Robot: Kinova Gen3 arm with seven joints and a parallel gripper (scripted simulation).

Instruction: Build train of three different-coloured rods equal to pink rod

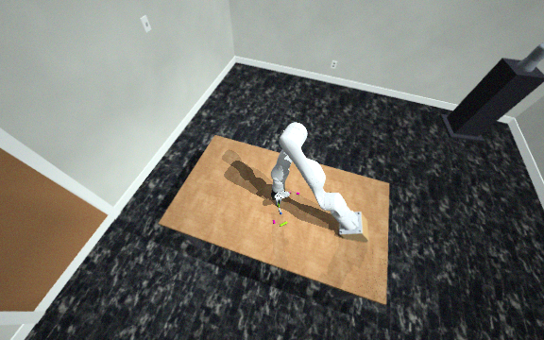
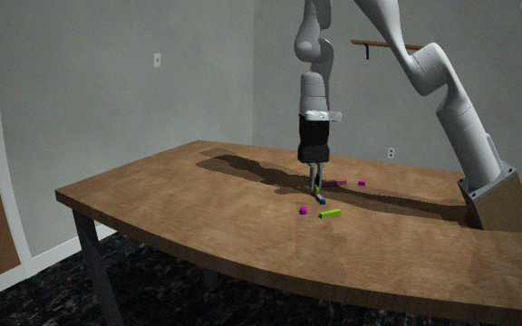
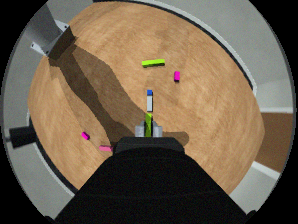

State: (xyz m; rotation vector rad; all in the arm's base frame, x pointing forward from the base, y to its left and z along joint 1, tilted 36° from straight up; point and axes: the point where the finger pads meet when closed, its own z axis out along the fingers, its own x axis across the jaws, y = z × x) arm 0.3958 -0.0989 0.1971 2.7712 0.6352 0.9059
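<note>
Right now my hand is 4 cm to the right of the grey rod, 3 cm above it and 2 cm past it. Round my hand: blue rod: 6 cm to the left, 3 cm below, 3 cm behind; then pink rod: 8 cm to the right, 4 cm behind, 3 cm below.
</note>
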